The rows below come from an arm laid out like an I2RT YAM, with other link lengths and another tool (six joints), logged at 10 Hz.
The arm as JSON. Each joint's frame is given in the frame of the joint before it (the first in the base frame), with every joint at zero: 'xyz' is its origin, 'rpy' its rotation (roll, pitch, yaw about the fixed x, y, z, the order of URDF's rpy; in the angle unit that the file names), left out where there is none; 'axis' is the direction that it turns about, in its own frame. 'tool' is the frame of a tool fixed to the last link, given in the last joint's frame.
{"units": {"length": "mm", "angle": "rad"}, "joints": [
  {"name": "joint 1", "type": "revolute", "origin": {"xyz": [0.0, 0.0, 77.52]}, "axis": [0.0, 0.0, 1.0]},
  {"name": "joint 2", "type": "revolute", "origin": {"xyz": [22.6, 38.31, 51.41]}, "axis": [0.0, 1.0, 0.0]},
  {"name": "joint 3", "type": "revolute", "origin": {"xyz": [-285.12, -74.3, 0.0]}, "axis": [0.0, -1.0, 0.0]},
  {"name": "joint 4", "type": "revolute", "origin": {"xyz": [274.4, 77.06, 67.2]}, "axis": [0.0, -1.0, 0.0]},
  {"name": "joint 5", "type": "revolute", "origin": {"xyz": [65.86, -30.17, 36.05]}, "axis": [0.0, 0.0, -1.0]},
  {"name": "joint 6", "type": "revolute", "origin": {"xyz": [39.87, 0.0, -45.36]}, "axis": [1.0, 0.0, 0.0]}
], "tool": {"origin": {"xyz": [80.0, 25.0, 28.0], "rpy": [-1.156, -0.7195, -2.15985]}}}
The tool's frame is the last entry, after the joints.
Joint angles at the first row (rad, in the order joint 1, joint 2, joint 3, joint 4, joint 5, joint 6):
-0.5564 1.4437 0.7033 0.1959 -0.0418 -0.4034
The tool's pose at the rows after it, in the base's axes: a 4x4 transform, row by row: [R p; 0 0 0 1], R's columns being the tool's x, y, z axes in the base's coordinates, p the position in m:
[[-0.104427 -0.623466 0.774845 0.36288], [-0.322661 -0.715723 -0.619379 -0.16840], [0.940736 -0.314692 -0.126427 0.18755], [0 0 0 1]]
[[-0.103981 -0.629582 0.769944 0.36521], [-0.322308 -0.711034 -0.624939 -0.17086], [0.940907 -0.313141 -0.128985 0.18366], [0 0 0 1]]
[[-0.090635 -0.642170 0.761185 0.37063], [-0.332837 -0.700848 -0.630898 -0.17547], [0.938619 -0.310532 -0.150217 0.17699], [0 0 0 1]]
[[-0.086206 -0.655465 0.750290 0.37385], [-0.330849 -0.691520 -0.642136 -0.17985], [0.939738 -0.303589 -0.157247 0.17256], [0 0 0 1]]
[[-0.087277 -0.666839 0.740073 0.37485], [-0.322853 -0.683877 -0.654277 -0.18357], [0.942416 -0.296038 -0.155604 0.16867], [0 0 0 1]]
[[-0.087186 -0.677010 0.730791 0.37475], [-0.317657 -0.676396 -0.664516 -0.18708], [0.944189 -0.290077 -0.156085 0.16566], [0 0 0 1]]
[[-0.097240 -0.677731 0.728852 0.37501], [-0.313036 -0.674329 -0.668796 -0.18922], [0.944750 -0.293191 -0.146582 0.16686], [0 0 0 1]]
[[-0.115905 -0.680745 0.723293 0.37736], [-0.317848 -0.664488 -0.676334 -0.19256], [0.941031 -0.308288 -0.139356 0.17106], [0 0 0 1]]
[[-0.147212 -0.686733 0.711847 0.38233], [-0.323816 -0.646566 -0.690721 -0.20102], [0.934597 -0.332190 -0.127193 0.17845], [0 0 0 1]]
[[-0.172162 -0.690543 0.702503 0.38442], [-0.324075 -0.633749 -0.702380 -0.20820], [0.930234 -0.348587 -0.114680 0.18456], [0 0 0 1]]
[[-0.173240 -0.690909 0.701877 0.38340], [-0.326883 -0.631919 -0.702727 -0.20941], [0.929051 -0.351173 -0.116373 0.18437], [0 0 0 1]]
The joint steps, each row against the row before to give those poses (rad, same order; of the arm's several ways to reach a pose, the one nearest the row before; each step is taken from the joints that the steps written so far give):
0.0000 0.0027 -0.0001 0.0141 0.0103 -0.0004
0.0000 0.0194 0.0031 0.0137 0.0069 0.0027
0.0000 0.0389 0.0217 -0.0042 0.0080 0.0061
-0.0003 0.0256 0.0119 0.0058 0.0153 0.0027
-0.0020 0.0164 0.0003 0.0164 0.0152 0.0000
-0.0042 0.0111 0.0001 0.0095 0.0107 -0.0004
-0.0038 0.0019 0.0000 0.0118 0.0004 0.0015
-0.0030 0.0038 0.0129 0.0004 0.0000 0.0164
-0.0096 0.0141 0.0309 -0.0008 -0.0008 0.0252
-0.0110 0.0065 0.0195 0.0023 -0.0019 0.0152
-0.0050 -0.0004 -0.0008 -0.0007 -0.0049 0.0008

